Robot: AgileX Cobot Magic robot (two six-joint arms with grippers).
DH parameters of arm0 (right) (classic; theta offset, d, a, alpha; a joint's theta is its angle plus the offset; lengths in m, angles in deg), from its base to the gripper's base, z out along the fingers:
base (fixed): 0 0 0 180
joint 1: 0 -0.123 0 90
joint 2: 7.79 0 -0.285 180
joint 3: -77.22 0 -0.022 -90
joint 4: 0 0.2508 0 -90
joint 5: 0 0 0.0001 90
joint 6: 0 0.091 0 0
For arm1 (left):
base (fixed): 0 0 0 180
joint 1: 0 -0.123 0 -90
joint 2: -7.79 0 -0.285 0
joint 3: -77.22 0 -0.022 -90
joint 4: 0 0.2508 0 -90
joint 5: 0 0 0.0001 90
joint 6: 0 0.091 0 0
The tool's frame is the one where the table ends.
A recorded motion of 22 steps. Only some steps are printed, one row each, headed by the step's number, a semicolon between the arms.
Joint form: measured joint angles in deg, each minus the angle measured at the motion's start. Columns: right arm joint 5, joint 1, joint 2, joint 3, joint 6, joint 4; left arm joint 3, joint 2, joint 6, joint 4, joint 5, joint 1.
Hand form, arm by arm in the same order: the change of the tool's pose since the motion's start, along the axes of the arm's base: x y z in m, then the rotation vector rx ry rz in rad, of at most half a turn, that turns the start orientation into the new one. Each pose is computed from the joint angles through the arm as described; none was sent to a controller.
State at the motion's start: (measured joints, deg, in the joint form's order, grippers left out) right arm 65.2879 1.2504 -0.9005 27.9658 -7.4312 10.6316; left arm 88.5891 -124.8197 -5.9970 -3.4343 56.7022 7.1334
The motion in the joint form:
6: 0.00 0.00 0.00 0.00 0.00 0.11; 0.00 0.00 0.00 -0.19 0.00 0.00
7: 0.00 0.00 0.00 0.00 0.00 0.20; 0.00 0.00 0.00 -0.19 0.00 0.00
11: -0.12 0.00 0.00 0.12 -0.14 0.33; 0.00 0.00 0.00 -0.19 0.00 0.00
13: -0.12 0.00 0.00 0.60 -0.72 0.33; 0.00 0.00 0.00 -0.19 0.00 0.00
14: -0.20 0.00 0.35 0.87 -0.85 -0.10; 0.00 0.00 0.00 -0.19 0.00 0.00
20: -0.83 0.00 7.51 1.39 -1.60 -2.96; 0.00 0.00 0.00 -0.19 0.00 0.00
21: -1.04 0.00 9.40 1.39 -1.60 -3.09; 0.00 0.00 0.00 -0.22 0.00 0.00
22: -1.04 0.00 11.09 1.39 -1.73 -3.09; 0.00 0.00 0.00 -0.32 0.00 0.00
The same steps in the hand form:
6: 0.0000 0.0002 0.0000 0.0016 0.0000 0.0011; 0.0000 -0.0003 0.0000 -0.0028 0.0004 0.0017
7: 0.0000 0.0003 0.0000 0.0029 -0.0001 0.0019; 0.0000 -0.0003 0.0000 -0.0028 0.0004 0.0017
11: -0.0002 0.0005 0.0008 0.0028 -0.0046 0.0041; 0.0000 -0.0003 0.0000 -0.0028 0.0004 0.0017
13: -0.0011 0.0005 0.0031 -0.0060 -0.0145 0.0092; 0.0000 -0.0003 0.0000 -0.0028 0.0004 0.0017
14: -0.0006 -0.0002 0.0044 -0.0140 -0.0147 0.0060; 0.0000 -0.0003 0.0000 -0.0028 0.0004 0.0017
20: 0.0183 -0.0047 0.0074 -0.0642 0.0899 -0.0131; 0.0000 -0.0003 0.0000 -0.0028 0.0004 0.0017
21: 0.0235 -0.0050 0.0073 -0.0655 0.1193 -0.0136; 0.0000 -0.0003 0.0000 -0.0033 0.0004 0.0020
22: 0.0280 -0.0051 0.0068 -0.0669 0.1485 -0.0113; 0.0000 -0.0004 0.0000 -0.0047 0.0006 0.0029

